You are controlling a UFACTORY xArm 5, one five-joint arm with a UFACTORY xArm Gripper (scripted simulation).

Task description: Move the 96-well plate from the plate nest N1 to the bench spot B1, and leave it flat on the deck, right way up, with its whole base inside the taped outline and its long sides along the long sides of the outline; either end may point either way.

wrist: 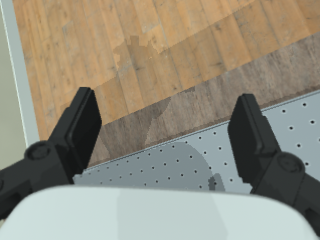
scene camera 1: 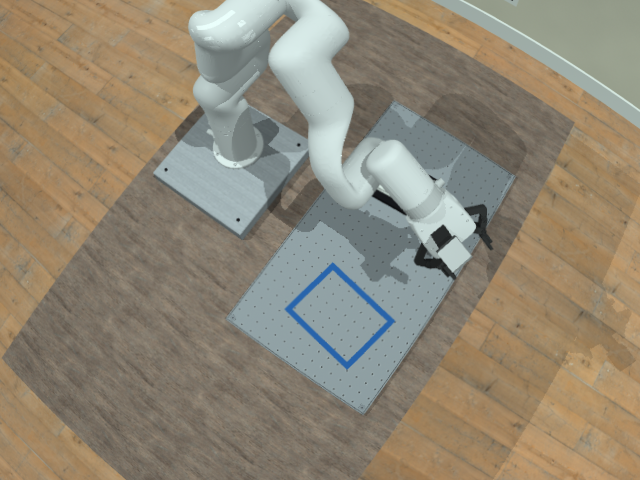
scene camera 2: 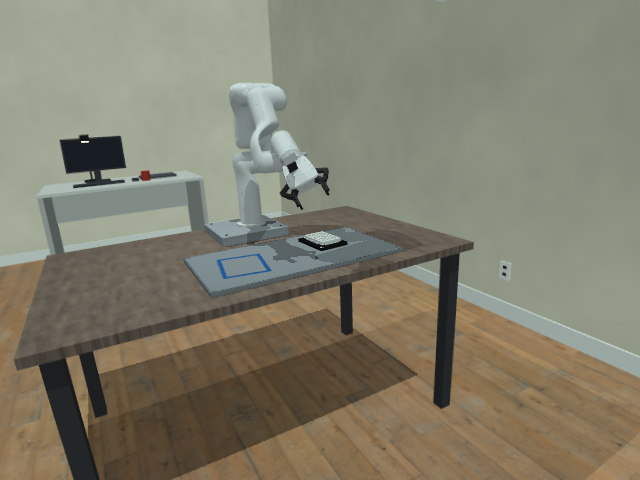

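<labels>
I can see my gripper in the wrist view [164, 108], and scene camera 1 and scene camera 2 show it too. On my gripper, [scene camera 2: 320, 180] and [scene camera 1: 481, 234] are the same spot.
</labels>
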